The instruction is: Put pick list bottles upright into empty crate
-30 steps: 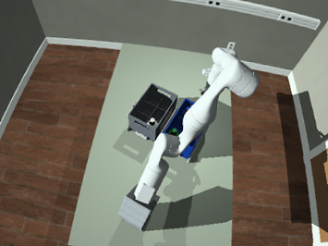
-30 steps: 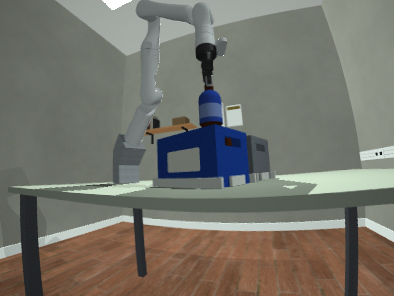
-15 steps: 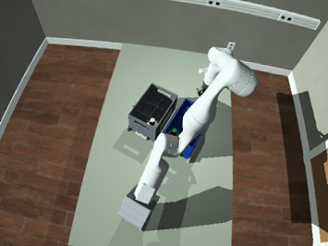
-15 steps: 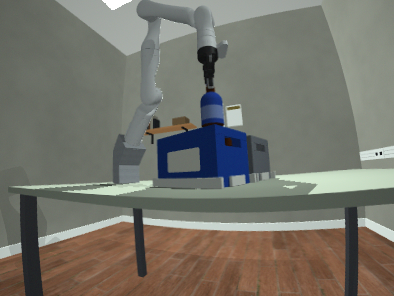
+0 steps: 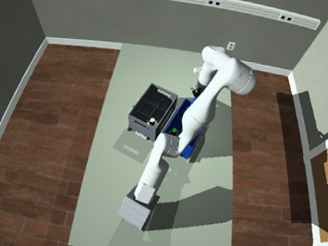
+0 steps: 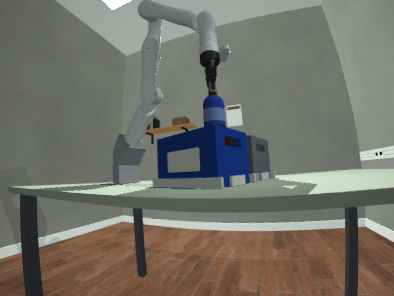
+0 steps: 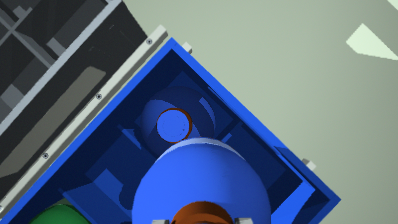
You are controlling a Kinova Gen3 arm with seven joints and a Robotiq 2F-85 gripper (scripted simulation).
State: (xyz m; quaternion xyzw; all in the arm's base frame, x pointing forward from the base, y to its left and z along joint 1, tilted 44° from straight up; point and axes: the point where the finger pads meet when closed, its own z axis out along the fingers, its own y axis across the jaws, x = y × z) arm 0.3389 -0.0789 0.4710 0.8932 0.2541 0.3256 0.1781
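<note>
The grey crate lies 250 mm to the left of my hand and 250 mm below it. From my hand the other things lie so: green-capped bottle 130 mm behind, 100 mm to the left, 250 mm below; then red-capped bottle 80 mm behind, 20 mm to the right, 250 mm below; then blue crate 70 mm behind, 20 mm to the left, 250 mm below.
</note>
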